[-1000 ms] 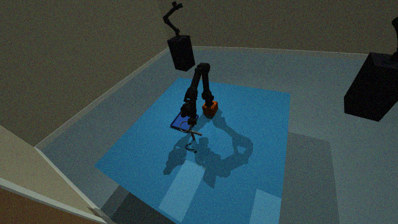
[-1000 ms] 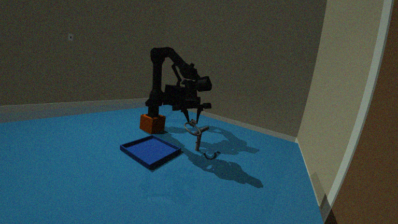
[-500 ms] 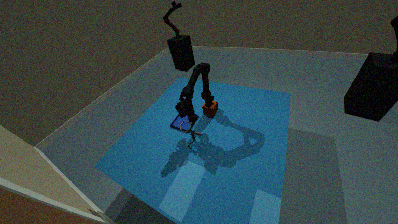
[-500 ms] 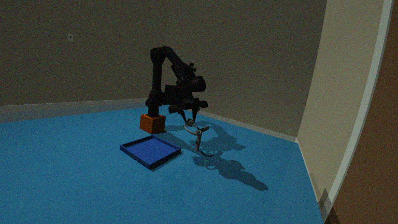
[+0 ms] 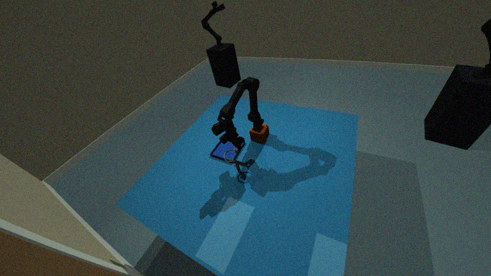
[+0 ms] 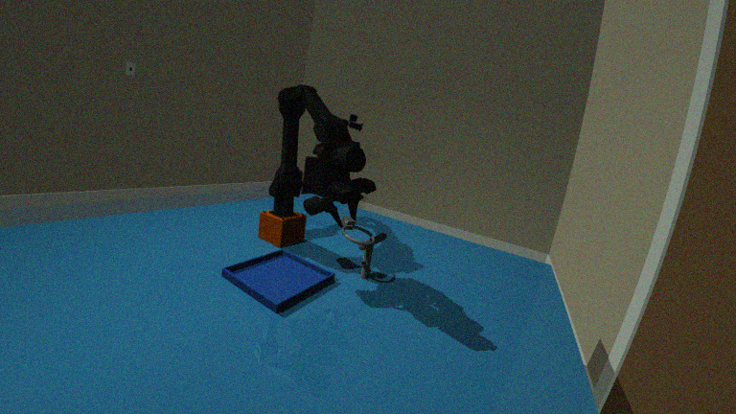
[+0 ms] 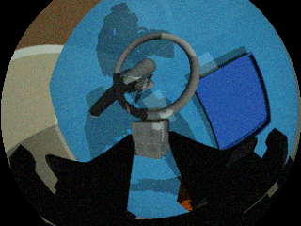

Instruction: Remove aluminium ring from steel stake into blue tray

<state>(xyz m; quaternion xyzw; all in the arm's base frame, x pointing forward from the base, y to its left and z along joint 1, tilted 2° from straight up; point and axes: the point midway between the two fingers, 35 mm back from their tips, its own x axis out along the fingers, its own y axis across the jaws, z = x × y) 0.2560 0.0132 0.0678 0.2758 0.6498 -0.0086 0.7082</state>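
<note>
Right now the aluminium ring is 50 mm ahead of my gripper tip and 20 mm to the right of it. Round my gripper tip: blue tray 50 mm behind, 170 mm to the right, 130 mm below.
</note>
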